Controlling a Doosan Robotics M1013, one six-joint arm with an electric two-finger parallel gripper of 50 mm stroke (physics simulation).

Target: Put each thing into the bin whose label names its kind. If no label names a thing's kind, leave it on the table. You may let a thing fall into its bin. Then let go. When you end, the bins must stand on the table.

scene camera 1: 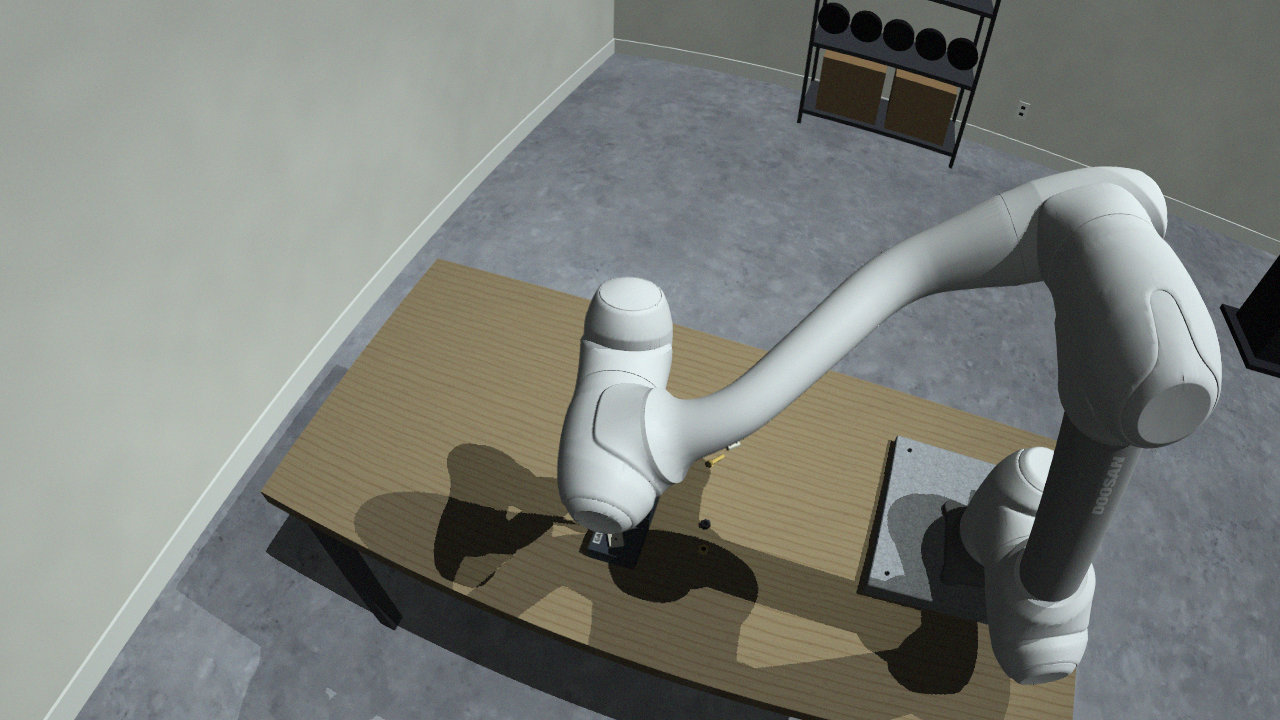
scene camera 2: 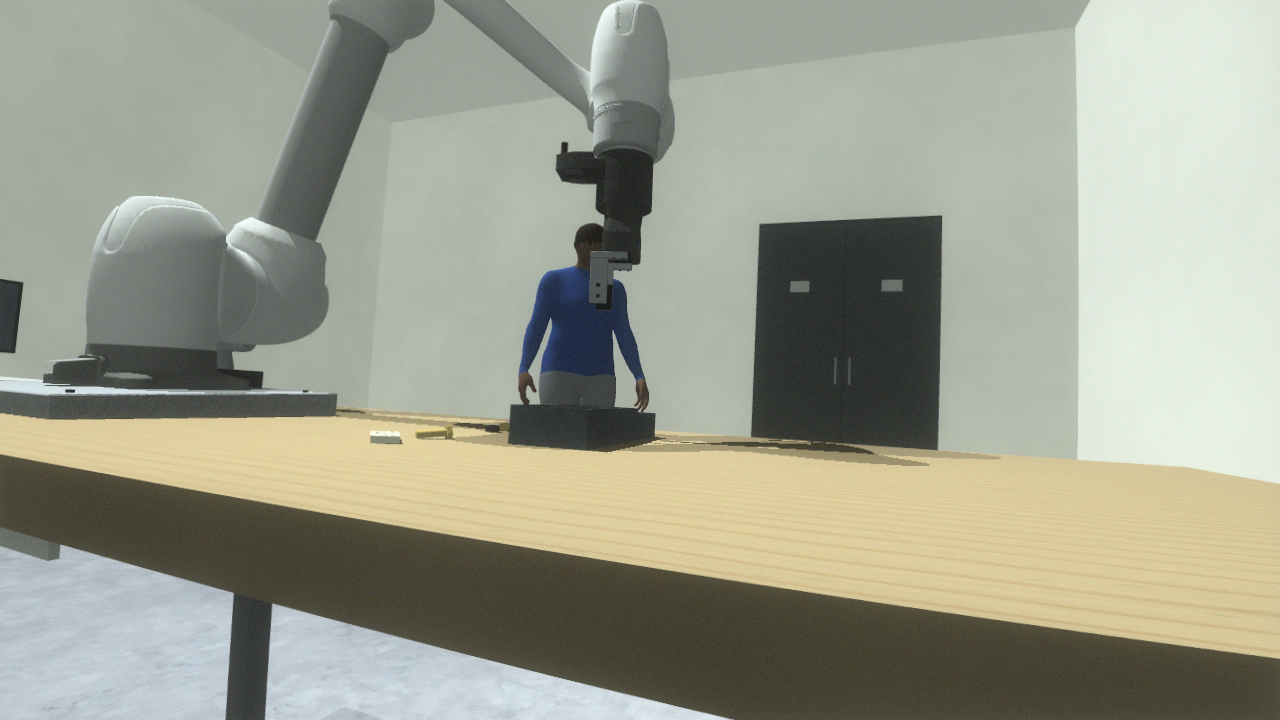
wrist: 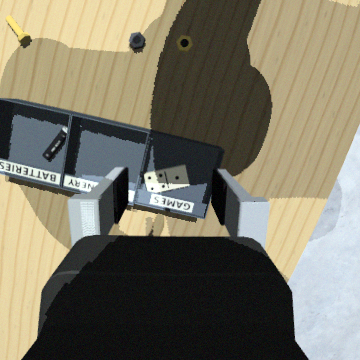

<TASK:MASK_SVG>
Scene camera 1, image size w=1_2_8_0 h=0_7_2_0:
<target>dark three-bin row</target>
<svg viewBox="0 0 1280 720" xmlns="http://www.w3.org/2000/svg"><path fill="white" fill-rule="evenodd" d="M660 497L655 498L651 511L636 527L622 532L624 546L610 548L608 535L594 531L587 548L588 557L635 570Z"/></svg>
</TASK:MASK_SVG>
